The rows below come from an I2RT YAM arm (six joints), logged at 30 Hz.
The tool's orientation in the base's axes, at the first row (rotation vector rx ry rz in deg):
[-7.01 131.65 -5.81]
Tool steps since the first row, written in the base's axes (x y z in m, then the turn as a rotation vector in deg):
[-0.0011 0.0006 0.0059 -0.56 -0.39 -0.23]
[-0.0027 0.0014 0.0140 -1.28 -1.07 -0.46]
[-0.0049 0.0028 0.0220 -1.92 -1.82 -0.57]
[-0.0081 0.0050 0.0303 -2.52 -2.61 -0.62]
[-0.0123 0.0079 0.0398 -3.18 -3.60 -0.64]
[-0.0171 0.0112 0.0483 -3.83 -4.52 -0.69]
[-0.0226 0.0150 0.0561 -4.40 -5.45 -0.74]
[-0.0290 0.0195 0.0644 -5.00 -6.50 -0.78]
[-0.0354 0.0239 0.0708 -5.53 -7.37 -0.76]
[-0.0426 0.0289 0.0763 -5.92 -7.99 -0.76]
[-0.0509 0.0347 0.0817 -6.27 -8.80 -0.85]
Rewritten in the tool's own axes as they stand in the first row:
[-0.0037 0.0000 -0.0048 0.59 -0.33 -0.25]
[-0.0087 0.0000 -0.0114 1.32 -0.94 -0.61]
[-0.0133 0.0006 -0.0184 1.92 -1.63 -0.99]
[-0.0176 0.0020 -0.0264 2.45 -2.38 -1.38]
[-0.0222 0.0040 -0.0359 3.02 -3.32 -1.82]
[-0.0256 0.0066 -0.0453 3.60 -4.19 -2.24]
[-0.0282 0.0098 -0.0547 4.13 -5.08 -2.60]
[-0.0306 0.0137 -0.0651 4.68 -6.08 -2.99]
[-0.0316 0.0177 -0.0743 5.13 -6.92 -3.37]
[-0.0315 0.0224 -0.0835 5.46 -7.51 -3.64]
[-0.0307 0.0280 -0.0935 5.86 -8.29 -3.81]

